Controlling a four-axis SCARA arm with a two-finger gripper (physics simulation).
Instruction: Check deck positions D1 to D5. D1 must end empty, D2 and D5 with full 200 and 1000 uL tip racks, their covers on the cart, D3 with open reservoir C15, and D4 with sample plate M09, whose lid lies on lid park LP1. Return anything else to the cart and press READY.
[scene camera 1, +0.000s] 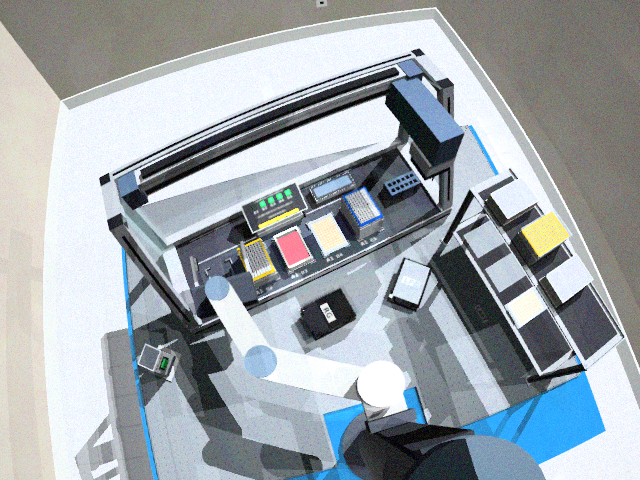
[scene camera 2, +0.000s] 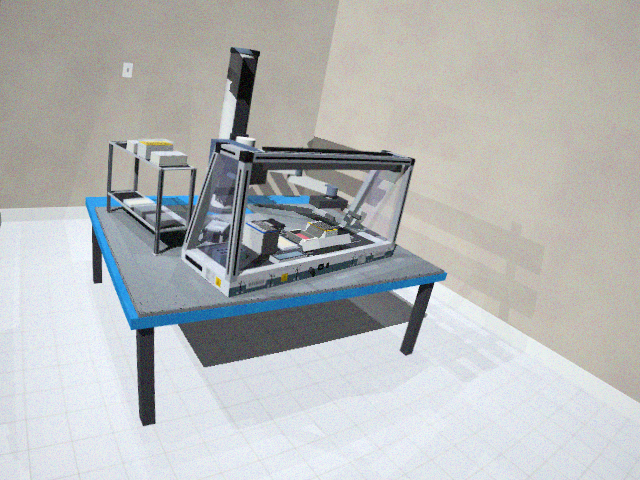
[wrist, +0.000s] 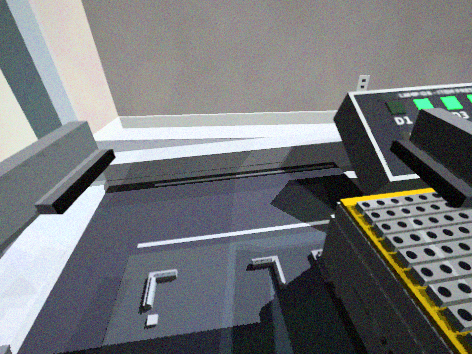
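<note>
Gripper (scene camera 1: 216, 250), carrying nothing. Gripper (wrist: 248, 133) visible too.
</note>
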